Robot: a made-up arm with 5 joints.
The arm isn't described. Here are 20 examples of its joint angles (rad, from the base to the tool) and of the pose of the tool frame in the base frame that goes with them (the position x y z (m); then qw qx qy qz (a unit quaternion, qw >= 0)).
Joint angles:
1: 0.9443 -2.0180 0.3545 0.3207 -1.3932
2: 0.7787 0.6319 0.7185 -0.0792 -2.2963
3: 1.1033 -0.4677 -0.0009 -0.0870 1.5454
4: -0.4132 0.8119 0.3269 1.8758 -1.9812
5: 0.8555 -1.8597 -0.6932 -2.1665 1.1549
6: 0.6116 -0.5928 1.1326 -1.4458 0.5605
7: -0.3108 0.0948 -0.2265 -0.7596 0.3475
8: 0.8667 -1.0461 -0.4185 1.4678 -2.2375
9: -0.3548 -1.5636 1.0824 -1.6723 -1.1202
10: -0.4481 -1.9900 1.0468 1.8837 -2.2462
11: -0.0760 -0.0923 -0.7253 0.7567 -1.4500
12: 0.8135 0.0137 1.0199 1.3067 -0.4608
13: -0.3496 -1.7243 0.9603 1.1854 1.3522
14: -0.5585 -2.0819 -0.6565 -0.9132 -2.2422
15: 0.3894 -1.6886 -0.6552 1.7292 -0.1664
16: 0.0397 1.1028 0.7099 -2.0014 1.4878
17: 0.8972 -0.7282 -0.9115 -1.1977 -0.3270
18: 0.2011 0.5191 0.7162 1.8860 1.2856
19: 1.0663 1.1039 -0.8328 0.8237 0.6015
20: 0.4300 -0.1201 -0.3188 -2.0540 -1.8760
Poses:
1: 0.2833 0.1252 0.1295 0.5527 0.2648 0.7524 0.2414
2: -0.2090 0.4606 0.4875 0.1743 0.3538 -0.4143 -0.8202
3: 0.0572 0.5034 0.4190 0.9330 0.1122 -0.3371 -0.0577
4: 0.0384 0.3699 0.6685 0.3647 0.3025 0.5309 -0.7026
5: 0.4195 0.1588 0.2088 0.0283 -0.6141 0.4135 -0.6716
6: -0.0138 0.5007 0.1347 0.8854 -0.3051 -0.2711 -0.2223
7: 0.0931 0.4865 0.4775 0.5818 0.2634 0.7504 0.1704
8: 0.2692 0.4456 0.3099 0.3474 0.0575 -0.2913 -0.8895
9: -0.2477 0.1498 0.1224 0.6029 -0.4035 0.6628 -0.1853
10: -0.2752 -0.0008 0.2031 0.9056 -0.2880 -0.2704 -0.1544
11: 0.1296 0.5382 0.3623 0.3673 -0.6728 -0.1212 -0.6307
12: -0.0297 0.5359 0.3450 0.0282 -0.2731 0.0317 0.9611
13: -0.2044 0.0830 0.1624 0.7515 -0.0103 0.4748 0.4579
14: -0.0974 0.0203 0.0617 0.1783 0.6319 0.5090 -0.5566
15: 0.2524 0.1638 0.0943 0.6254 0.5631 0.1578 0.5166
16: -0.1468 0.3265 0.7349 0.9211 -0.0521 0.0714 -0.3793
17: 0.3141 0.4277 0.4297 0.6092 0.3433 0.7040 -0.1238
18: -0.0854 0.4741 0.4989 0.0373 0.7510 -0.1982 0.6288
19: -0.1199 0.2735 0.6404 0.0305 -0.5924 -0.2427 -0.7676
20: 0.0665 0.5113 0.4342 0.1902 0.5526 0.8098 -0.0515
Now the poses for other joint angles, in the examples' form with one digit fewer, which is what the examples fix.
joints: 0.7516 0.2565 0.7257 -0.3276 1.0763
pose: -0.155 0.461 0.410 0.851 0.247 -0.389 0.253
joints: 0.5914 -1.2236 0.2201 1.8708 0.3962
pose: 0.196 0.347 0.124 0.496 0.431 0.166 0.735
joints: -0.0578 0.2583 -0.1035 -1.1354 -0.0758
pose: 0.061 0.468 0.555 0.579 0.263 0.733 0.239
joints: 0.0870 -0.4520 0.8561 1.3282 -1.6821
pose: -0.113 0.508 0.229 0.473 0.145 -0.374 -0.784
